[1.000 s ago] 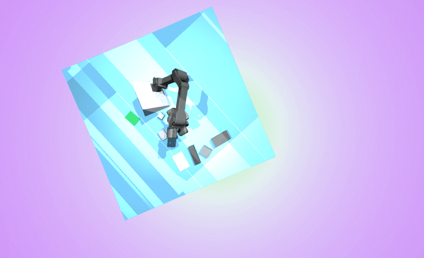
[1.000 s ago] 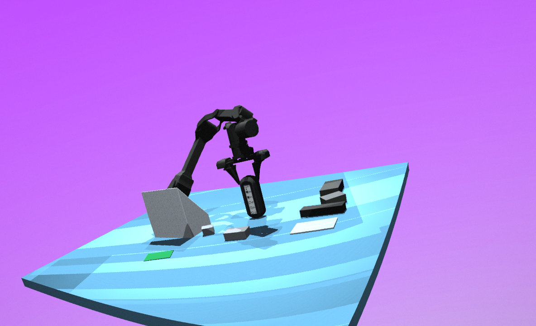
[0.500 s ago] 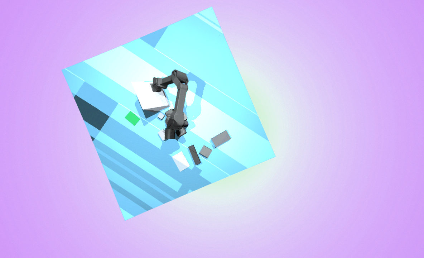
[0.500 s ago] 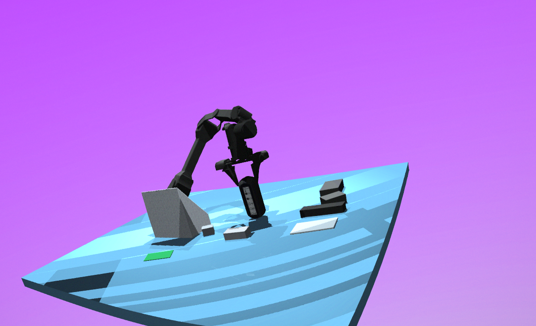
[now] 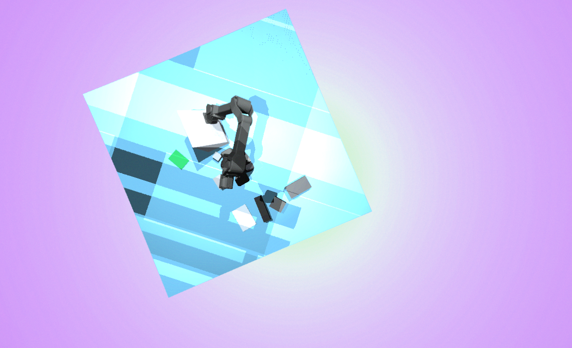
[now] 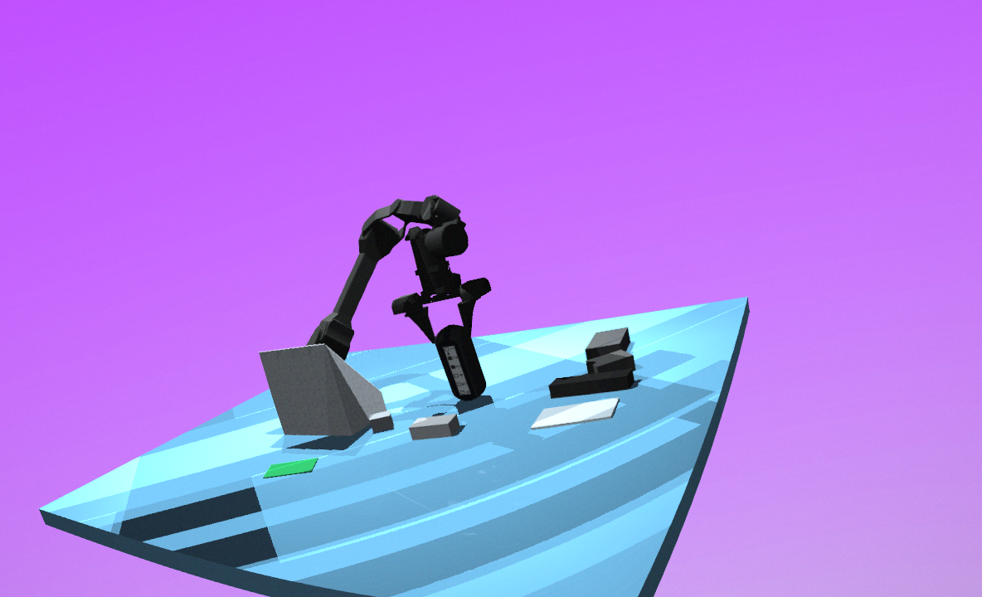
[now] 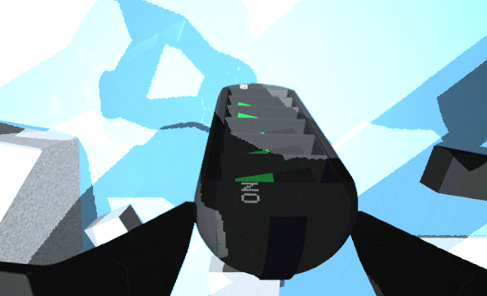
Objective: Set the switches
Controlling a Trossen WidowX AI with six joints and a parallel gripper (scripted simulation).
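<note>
Right now the light grey block is 2 cm ahead of my gripper tip, 16 cm to the right of it and 12 cm below it. Also, from my gripper tip: white-grey cube 12 cm behind, 13 cm to the right, 12 cm below; then dark bar 26 cm ahead, 2 cm to the left, 12 cm below; then white plate 27 cm ahead, 10 cm to the right, 13 cm below.
</note>
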